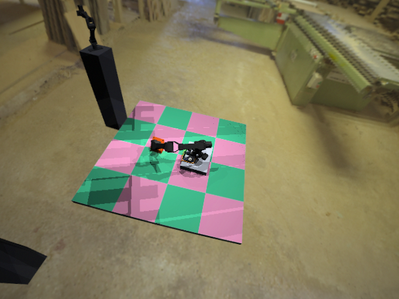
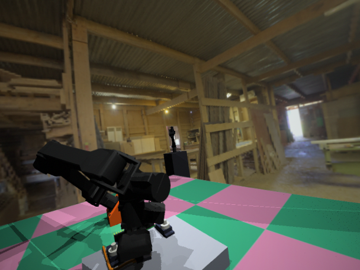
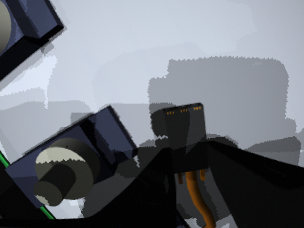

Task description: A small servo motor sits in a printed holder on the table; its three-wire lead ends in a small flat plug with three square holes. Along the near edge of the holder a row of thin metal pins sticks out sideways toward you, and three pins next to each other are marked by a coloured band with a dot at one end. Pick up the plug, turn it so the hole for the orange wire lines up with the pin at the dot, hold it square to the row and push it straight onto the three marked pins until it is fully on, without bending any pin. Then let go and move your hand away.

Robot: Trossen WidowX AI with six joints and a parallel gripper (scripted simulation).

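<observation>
Now: gripper tip 40 mm short of the grey holder plate, 30 mm to the right of it and 30 mm above it. Round my gripper tip: green band 120 mm behind, 30 mm to the left, 20 mm above; then black pin row 120 mm behind, 20 mm to the left, 10 mm above.
</observation>
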